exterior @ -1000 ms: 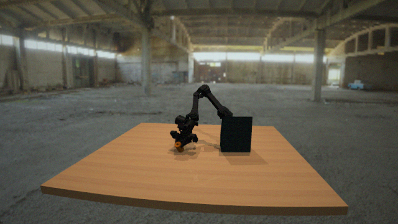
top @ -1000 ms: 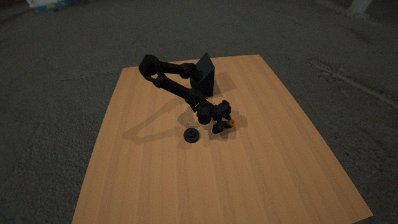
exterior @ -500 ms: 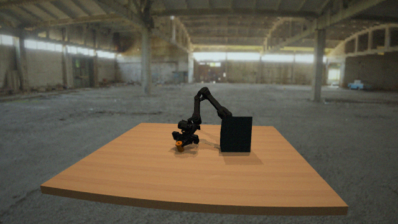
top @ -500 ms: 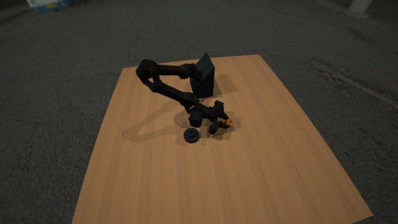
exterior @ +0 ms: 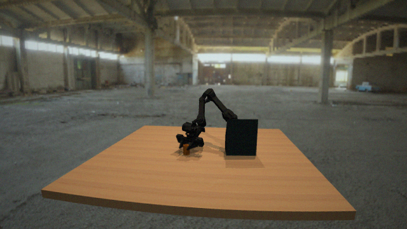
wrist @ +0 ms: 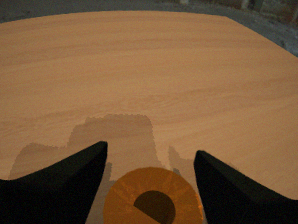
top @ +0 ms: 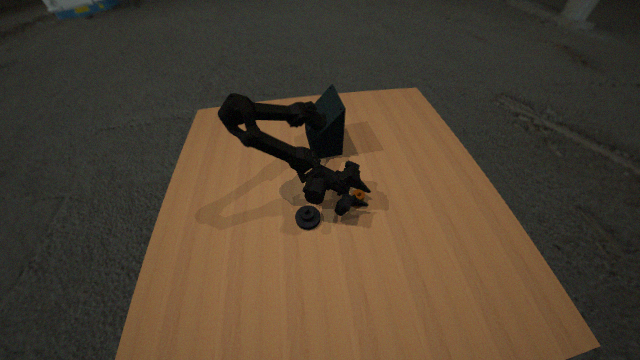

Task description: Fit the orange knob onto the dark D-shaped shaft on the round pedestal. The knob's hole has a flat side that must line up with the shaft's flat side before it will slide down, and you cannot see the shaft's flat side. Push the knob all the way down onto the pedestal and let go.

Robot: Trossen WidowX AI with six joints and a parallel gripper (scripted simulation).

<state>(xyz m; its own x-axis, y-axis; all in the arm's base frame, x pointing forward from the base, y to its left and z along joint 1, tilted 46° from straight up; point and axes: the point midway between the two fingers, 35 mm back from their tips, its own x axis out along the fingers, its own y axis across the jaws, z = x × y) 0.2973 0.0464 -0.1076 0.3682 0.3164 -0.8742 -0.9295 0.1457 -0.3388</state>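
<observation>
Now: the orange knob 30 mm to the right of my gripper tip, 20 mm below it and 10 mm behind it. Round my gripper tip: dark round pedestal: 210 mm to the right, 30 mm ahead, 20 mm below.
</observation>
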